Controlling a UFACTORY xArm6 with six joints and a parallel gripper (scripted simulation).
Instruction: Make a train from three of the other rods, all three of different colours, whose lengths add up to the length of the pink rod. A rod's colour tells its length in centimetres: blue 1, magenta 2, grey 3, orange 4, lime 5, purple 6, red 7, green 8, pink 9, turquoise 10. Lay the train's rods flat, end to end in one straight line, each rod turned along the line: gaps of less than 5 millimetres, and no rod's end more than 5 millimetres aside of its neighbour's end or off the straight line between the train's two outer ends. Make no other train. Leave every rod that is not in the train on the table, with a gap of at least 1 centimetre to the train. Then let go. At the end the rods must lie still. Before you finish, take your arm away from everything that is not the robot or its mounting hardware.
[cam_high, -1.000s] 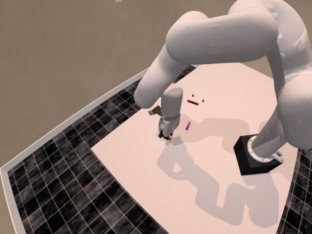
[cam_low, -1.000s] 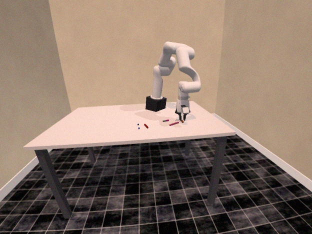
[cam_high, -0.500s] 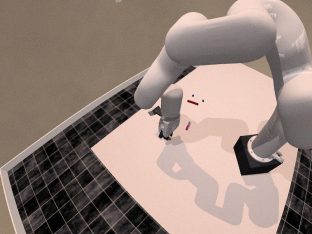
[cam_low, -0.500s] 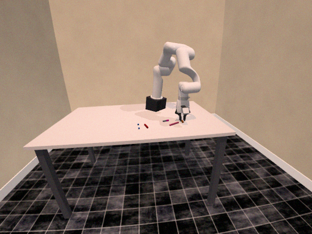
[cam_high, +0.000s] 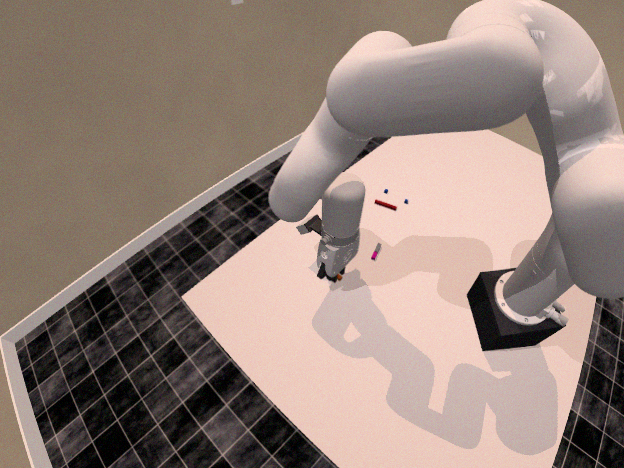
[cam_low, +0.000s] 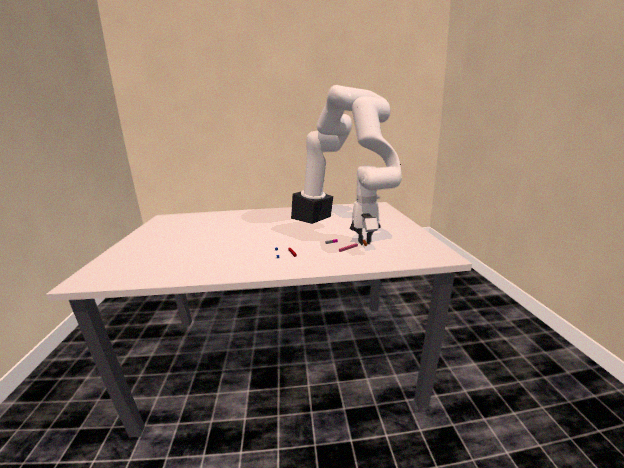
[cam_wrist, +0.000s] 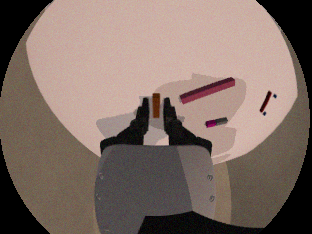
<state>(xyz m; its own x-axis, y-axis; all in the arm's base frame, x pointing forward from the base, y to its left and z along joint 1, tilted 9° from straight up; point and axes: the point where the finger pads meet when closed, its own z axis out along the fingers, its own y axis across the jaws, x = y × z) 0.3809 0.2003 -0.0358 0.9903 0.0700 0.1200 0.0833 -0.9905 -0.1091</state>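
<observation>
Right now my hand is 20 mm above the orange rod. The rest, counted from my hand: magenta rod 30 mm behind, 120 mm to the right, 20 mm below; grey rod 20 mm behind, 140 mm to the right, 20 mm below; pink rod 40 mm ahead, 70 mm to the right, 20 mm below.
</observation>
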